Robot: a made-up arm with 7 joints. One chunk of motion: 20 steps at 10 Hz.
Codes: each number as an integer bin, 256 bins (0 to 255) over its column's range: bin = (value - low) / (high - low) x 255, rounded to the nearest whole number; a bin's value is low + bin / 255 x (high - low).
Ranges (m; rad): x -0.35..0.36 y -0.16..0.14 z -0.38..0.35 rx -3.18..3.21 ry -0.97..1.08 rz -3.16..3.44
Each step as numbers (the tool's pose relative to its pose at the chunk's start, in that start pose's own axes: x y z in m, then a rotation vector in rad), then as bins.
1 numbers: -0.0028 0.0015 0.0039 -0.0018 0.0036 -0.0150
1 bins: 125 137 134 127 121 122
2 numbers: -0.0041 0.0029 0.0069 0.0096 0.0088 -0.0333
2 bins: 124 138 135 127 122 121
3 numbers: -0.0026 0.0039 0.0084 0.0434 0.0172 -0.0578
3 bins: 125 139 136 129 123 120
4 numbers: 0.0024 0.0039 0.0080 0.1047 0.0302 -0.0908
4 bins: 127 139 136 131 124 119
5 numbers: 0.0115 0.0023 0.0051 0.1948 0.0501 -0.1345
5 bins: 130 138 135 135 127 117
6 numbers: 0.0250 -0.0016 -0.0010 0.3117 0.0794 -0.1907
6 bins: 135 135 132 139 131 115
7 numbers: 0.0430 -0.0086 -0.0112 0.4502 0.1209 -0.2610
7 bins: 141 129 129 145 136 112
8 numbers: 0.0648 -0.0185 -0.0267 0.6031 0.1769 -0.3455
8 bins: 149 120 123 151 143 109
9 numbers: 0.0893 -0.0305 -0.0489 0.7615 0.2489 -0.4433
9 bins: 158 110 116 157 152 105
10 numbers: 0.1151 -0.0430 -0.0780 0.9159 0.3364 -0.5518
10 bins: 167 99 105 163 163 101
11 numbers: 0.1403 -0.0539 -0.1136 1.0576 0.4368 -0.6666
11 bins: 176 90 93 169 175 96
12 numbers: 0.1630 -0.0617 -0.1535 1.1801 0.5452 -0.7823
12 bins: 184 84 79 174 188 92
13 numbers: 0.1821 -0.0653 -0.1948 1.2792 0.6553 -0.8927
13 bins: 191 80 65 178 202 88
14 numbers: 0.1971 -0.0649 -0.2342 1.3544 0.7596 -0.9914
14 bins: 196 81 51 181 215 84
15 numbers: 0.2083 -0.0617 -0.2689 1.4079 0.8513 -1.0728
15 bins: 201 84 39 183 227 81
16 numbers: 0.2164 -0.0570 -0.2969 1.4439 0.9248 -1.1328
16 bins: 203 88 29 185 236 78
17 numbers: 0.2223 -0.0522 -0.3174 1.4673 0.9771 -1.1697
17 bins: 206 92 22 185 242 77
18 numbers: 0.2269 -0.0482 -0.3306 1.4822 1.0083 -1.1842
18 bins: 207 95 17 186 246 76
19 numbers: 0.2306 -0.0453 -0.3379 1.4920 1.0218 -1.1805
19 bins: 209 97 15 186 248 76
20 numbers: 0.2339 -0.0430 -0.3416 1.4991 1.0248 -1.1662
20 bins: 210 99 13 187 248 77
